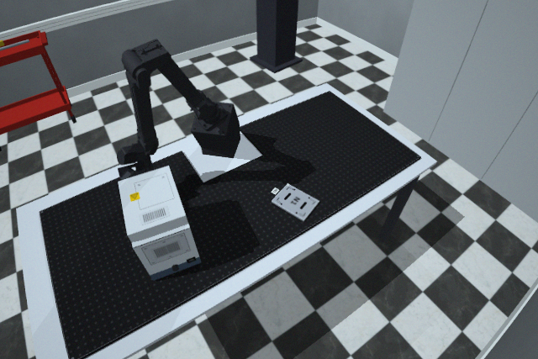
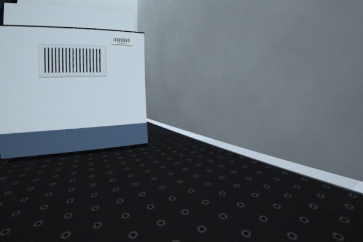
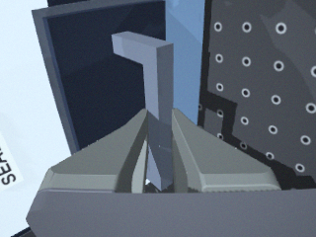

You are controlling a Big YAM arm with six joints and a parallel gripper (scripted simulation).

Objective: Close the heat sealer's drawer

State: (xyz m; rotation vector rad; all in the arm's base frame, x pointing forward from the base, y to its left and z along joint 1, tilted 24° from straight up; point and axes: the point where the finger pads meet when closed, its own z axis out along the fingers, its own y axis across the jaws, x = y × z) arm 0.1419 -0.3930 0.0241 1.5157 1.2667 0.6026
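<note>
My hand is 10 cm short of the dark blue drawer, 3 cm to the left of it and 1 cm above it. From my hand the other things lie so: tiny tag 24 cm ahead, 44 cm to the left, 9 cm below.
</note>
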